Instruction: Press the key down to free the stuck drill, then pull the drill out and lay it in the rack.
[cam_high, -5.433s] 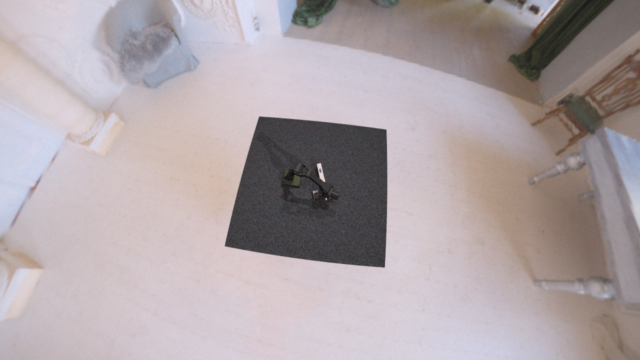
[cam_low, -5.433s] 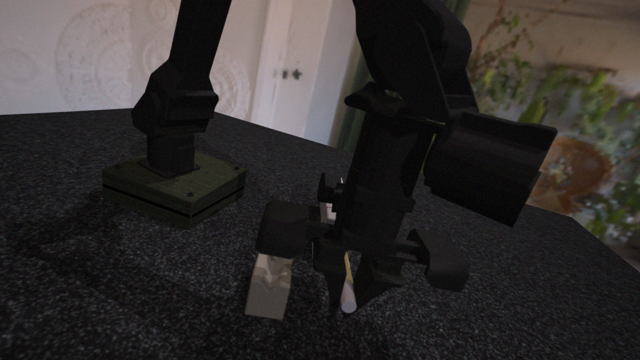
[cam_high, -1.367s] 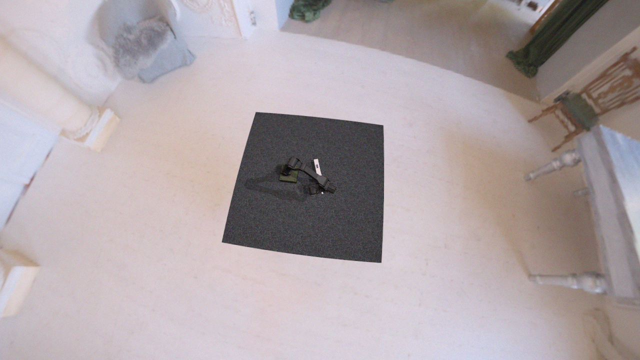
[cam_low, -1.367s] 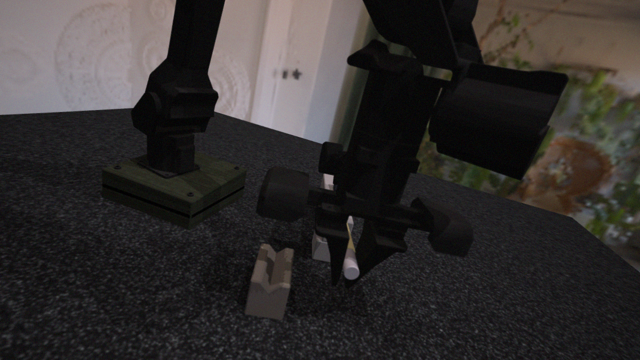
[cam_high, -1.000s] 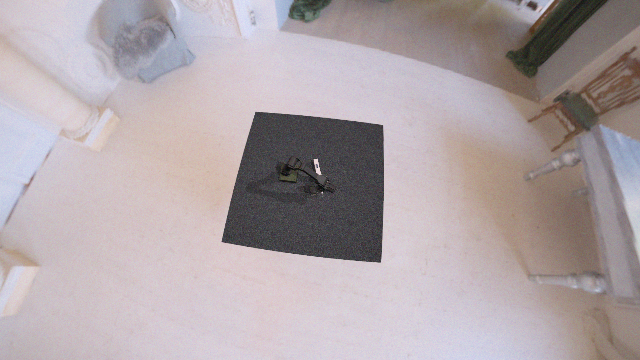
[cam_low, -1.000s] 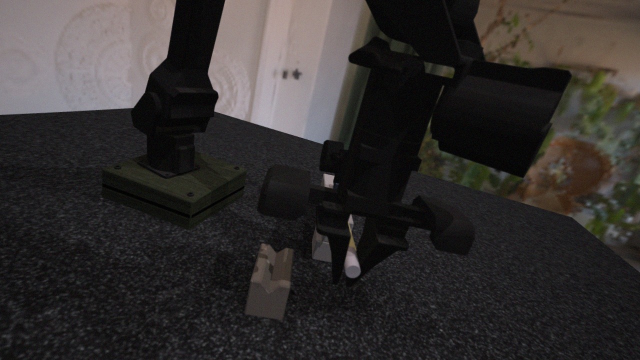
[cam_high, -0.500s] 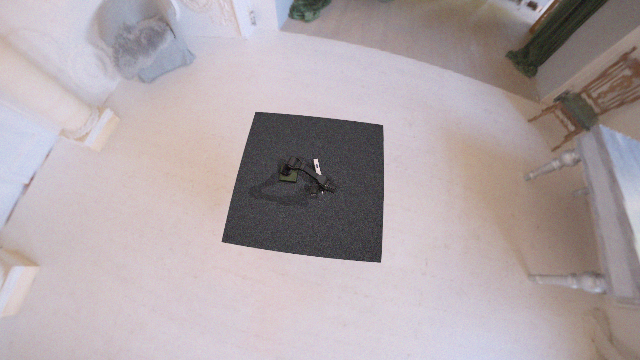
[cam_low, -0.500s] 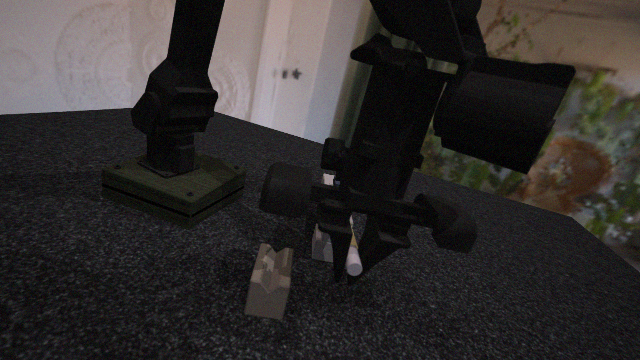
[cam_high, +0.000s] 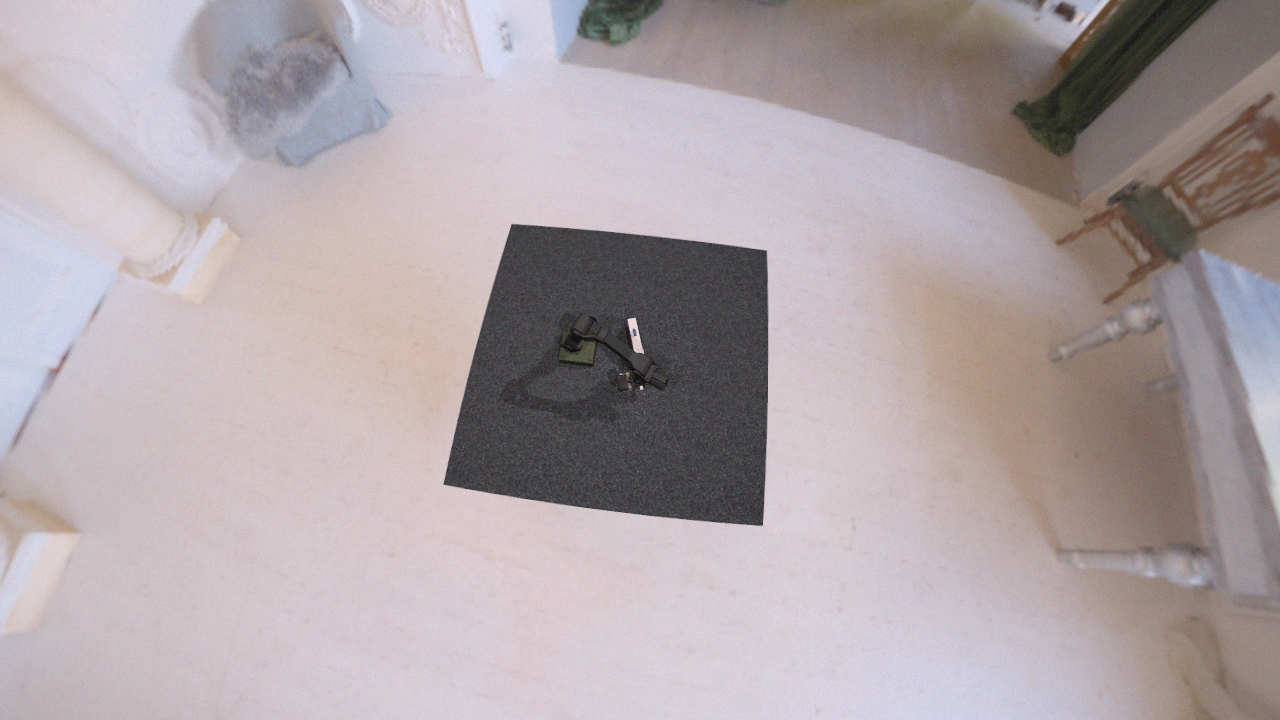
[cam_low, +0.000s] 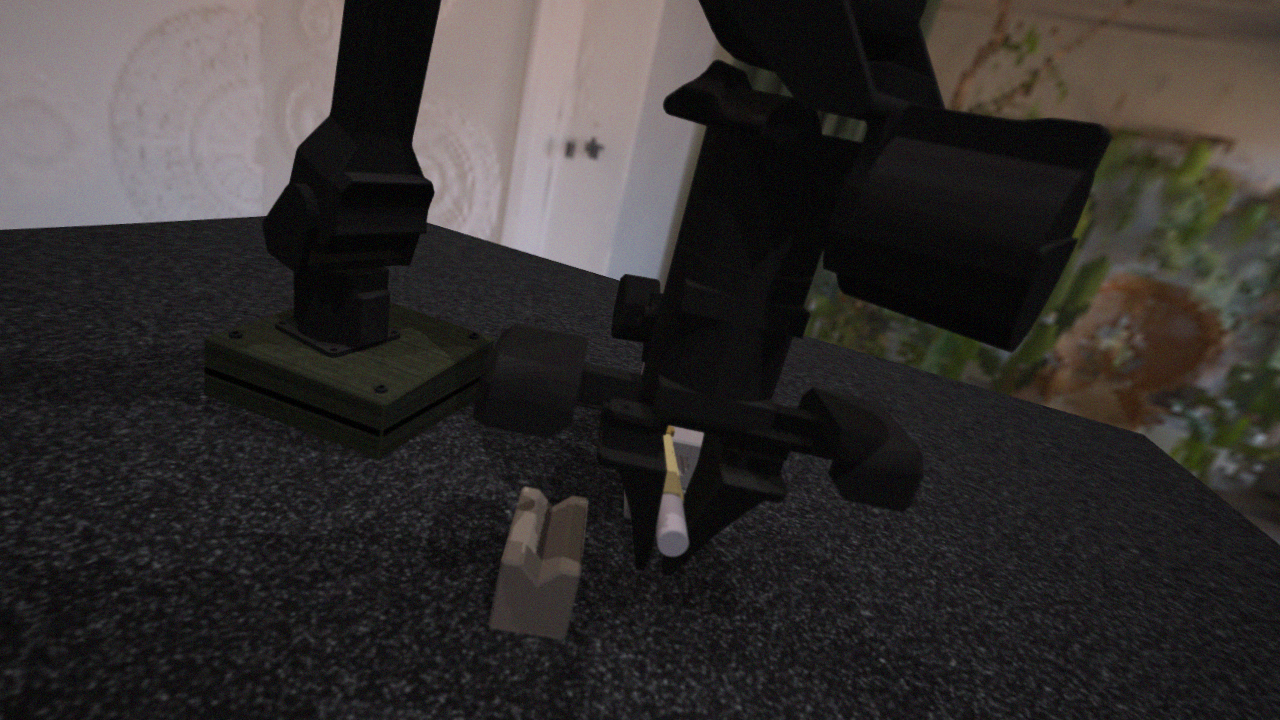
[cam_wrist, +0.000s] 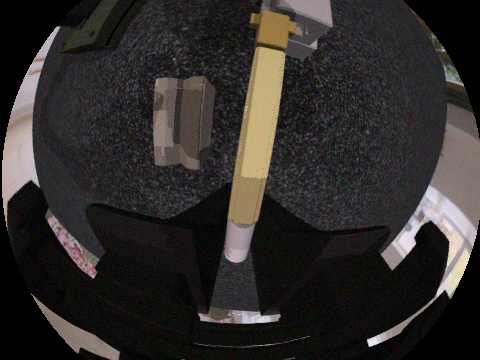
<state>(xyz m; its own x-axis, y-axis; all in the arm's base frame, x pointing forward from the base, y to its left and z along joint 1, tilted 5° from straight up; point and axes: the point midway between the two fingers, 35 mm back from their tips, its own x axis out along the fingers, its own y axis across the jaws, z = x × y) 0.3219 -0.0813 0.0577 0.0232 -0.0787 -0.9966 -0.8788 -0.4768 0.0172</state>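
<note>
Right now my gripper tip is 6 cm past the grey v-groove rack, 1 cm to the right of it and 4 cm above it. Round my gripper tip: dark key (9 cm behind, 21 cm to the left); then grey holder block (8 cm behind, 19 cm to the left, 2 cm below); then drill (2 cm behind, 3 cm to the left, 3 cm above).
</note>
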